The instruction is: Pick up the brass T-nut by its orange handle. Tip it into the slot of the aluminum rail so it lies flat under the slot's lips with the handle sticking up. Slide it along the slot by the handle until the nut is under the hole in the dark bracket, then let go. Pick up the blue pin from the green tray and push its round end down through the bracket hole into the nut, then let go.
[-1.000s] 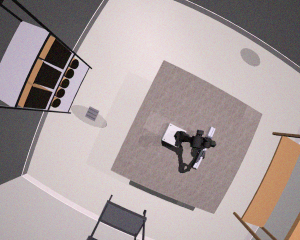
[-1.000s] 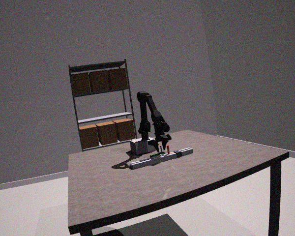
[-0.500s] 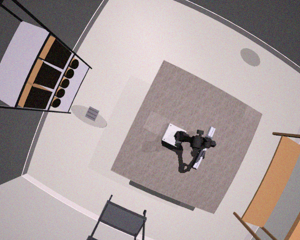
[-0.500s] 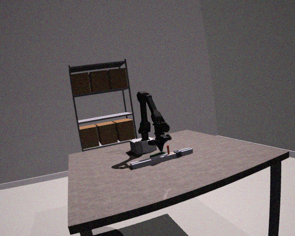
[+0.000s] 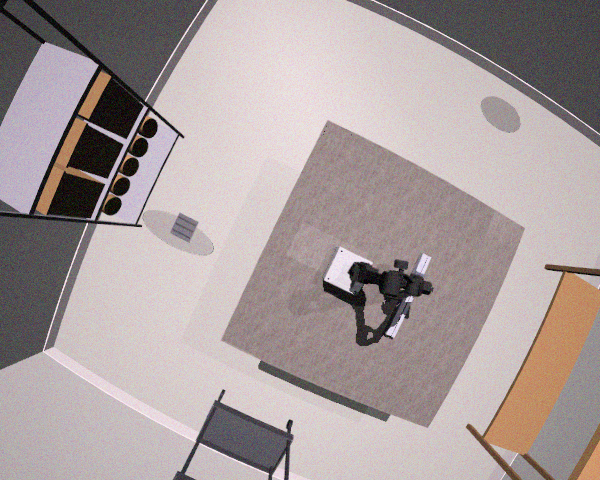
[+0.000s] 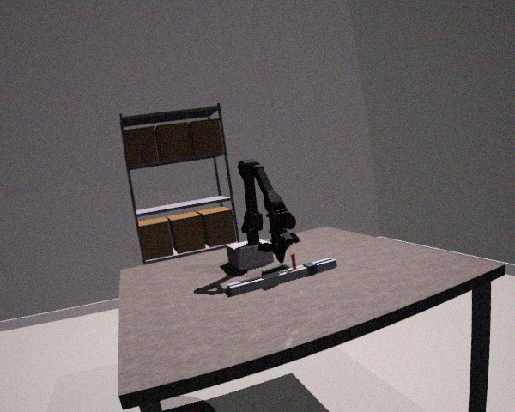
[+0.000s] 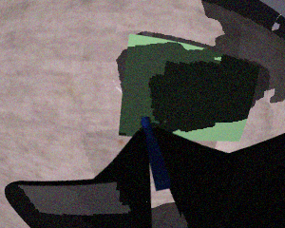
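Right now the green tray is 20 mm ahead of my gripper tip, 20 mm to the right of it and 20 mm below it. Also, from my gripper tip: blue pin (right at my gripper tip).
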